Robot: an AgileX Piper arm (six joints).
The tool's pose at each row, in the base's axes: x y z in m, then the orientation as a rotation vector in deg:
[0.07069, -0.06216, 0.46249, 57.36, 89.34, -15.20]
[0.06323, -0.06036, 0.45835, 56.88, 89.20, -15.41]
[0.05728, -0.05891, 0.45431, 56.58, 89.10, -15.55]
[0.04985, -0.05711, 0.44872, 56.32, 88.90, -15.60]
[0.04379, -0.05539, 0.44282, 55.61, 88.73, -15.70]
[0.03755, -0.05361, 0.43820, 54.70, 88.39, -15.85]
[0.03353, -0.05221, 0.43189, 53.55, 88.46, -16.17]
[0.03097, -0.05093, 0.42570, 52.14, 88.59, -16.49]
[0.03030, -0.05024, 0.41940, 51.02, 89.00, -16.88]
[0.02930, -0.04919, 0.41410, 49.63, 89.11, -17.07]
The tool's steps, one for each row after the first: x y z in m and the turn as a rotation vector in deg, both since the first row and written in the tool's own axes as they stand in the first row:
[0.00394, -0.00571, -0.00528, -0.20, -0.34, -0.31]
[0.00775, -0.01053, -0.00929, -0.32, -0.56, -0.50]
[0.01299, -0.01674, -0.01416, -0.48, -0.83, -0.58]
[0.01858, -0.02213, -0.01793, -0.90, -1.23, -0.95]
[0.02303, -0.02716, -0.02221, -1.44, -1.85, -1.38]
[0.02899, -0.03144, -0.02424, -1.98, -2.24, -2.21]
[0.03490, -0.03471, -0.02520, -2.68, -2.66, -3.21]
[0.04078, -0.03702, -0.02442, -3.11, -2.76, -4.21]
[0.04591, -0.03900, -0.02438, -3.87, -3.13, -5.13]

